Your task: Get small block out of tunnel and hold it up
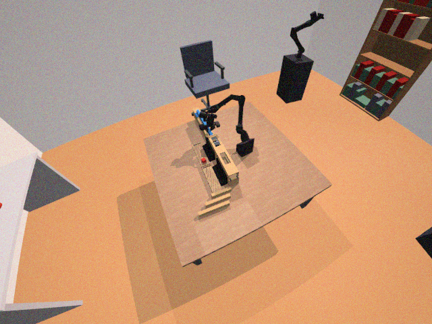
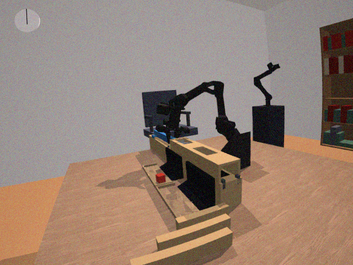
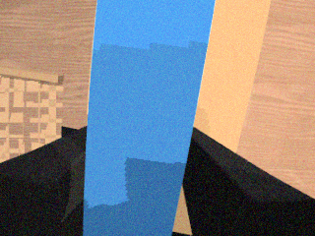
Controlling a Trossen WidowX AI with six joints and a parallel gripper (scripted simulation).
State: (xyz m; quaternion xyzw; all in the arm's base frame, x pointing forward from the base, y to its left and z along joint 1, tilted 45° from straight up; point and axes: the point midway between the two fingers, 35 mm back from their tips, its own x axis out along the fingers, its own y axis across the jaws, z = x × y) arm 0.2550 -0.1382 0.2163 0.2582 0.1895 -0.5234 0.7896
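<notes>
The tan covered tunnel is 8 cm to the left of my gripper tip, 4 cm below it and 2 cm ahead of it. Also, from my gripper tip: small red block 24 cm to the left, 13 cm ahead, 9 cm below.
</notes>
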